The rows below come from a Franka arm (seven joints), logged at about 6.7 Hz.
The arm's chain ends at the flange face. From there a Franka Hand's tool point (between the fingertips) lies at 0.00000 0.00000 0.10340 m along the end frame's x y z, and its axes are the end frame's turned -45 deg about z.
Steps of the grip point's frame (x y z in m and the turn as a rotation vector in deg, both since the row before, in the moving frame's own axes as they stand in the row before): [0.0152 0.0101 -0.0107 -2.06 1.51 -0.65]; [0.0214 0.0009 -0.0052 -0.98 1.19 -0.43]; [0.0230 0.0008 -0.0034 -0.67 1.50 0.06]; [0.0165 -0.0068 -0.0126 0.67 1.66 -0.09]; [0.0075 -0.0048 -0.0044 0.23 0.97 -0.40]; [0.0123 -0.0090 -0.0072 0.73 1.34 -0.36]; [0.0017 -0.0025 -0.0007 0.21 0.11 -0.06]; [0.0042 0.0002 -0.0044 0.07 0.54 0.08]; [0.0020 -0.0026 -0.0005 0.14 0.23 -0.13]
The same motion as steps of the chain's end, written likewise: [0.0133 -0.0043 -0.0106 -0.39 2.52 -0.65]; [0.0130 -0.0142 -0.0052 0.15 1.53 -0.43]; [0.0141 -0.0146 -0.0034 0.59 1.53 0.06]; [0.0056 -0.0135 -0.0125 1.65 0.70 -0.09]; [0.0010 -0.0072 -0.0044 0.85 0.52 -0.40]; [0.0016 -0.0124 -0.0072 1.46 0.43 -0.36]; [-0.0004 -0.0026 -0.0007 0.23 -0.07 -0.06]; [0.0025 -0.0021 -0.0044 0.43 0.33 0.08]; [-0.0005 -0.0028 -0.0005 0.26 0.06 -0.13]
